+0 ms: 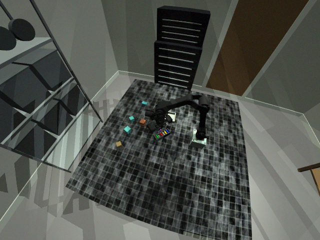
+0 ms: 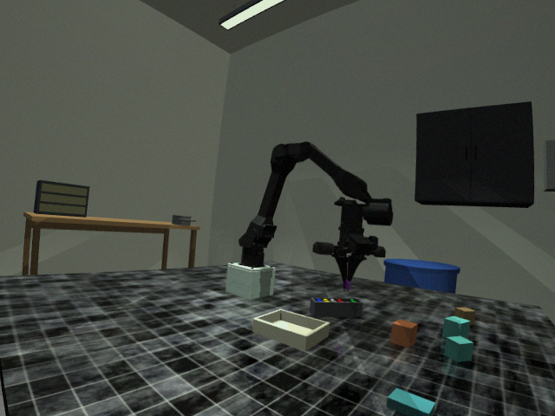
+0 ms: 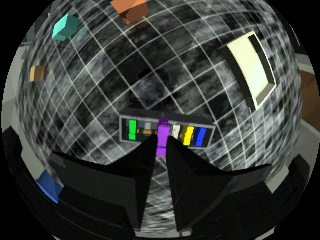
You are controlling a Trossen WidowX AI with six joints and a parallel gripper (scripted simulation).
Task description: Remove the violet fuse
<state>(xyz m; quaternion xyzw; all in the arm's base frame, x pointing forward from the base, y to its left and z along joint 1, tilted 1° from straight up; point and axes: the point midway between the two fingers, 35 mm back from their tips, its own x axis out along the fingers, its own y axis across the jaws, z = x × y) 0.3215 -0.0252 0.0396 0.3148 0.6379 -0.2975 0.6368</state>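
The cream tray is 6 cm behind my gripper tip, 19 cm to the right of it and 9 cm below it. Also, from my gripper tip: violet fuse 1 cm below.
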